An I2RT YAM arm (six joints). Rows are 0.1 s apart.
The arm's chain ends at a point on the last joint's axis. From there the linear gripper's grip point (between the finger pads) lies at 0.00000 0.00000 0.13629 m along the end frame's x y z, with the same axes.
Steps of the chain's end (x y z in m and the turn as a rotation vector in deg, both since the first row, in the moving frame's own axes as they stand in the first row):
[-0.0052 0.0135 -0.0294 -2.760 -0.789 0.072]
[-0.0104 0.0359 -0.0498 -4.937 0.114 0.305]
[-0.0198 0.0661 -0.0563 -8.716 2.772 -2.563]
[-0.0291 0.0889 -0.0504 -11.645 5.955 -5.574]
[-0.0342 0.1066 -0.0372 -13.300 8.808 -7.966]
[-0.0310 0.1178 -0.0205 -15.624 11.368 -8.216]
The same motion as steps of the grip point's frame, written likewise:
[-0.0071 0.0201 -0.0296 -2.760 -0.789 0.072]
[-0.0102 0.0476 -0.0503 -4.937 0.114 0.305]
[-0.0128 0.0866 -0.0580 -8.716 2.772 -2.563]
[-0.0137 0.1156 -0.0539 -11.645 5.955 -5.574]
[-0.0114 0.1363 -0.0424 -13.300 8.808 -7.966]
[-0.0019 0.1522 -0.0282 -15.624 11.368 -8.216]

